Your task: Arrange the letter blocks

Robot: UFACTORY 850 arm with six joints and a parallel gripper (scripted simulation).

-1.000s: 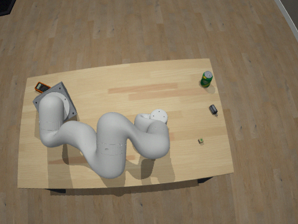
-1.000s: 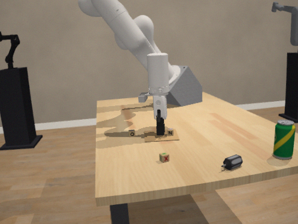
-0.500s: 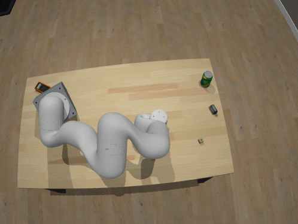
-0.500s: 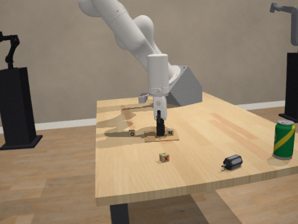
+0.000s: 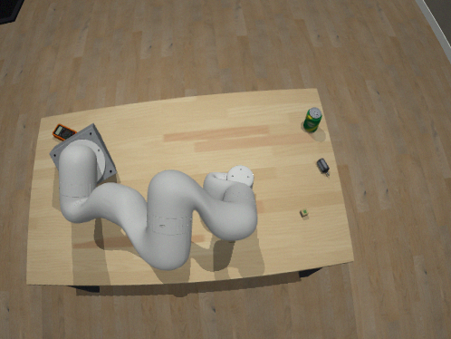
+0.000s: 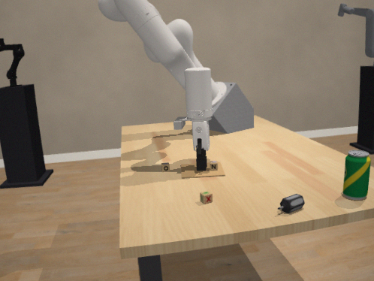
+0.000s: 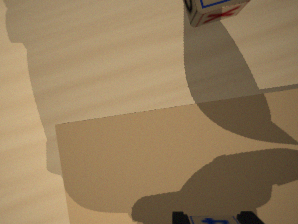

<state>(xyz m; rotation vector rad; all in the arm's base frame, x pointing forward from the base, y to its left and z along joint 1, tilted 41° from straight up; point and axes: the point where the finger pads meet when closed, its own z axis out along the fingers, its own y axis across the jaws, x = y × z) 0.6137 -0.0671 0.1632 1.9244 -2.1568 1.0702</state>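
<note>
The tan mat lies 2 cm below my hand. The rest, counted from my hand: green can 34 cm ahead, 36 cm to the left, 4 cm above; then orange meter 80 cm behind, 38 cm to the left, 1 cm below.
</note>
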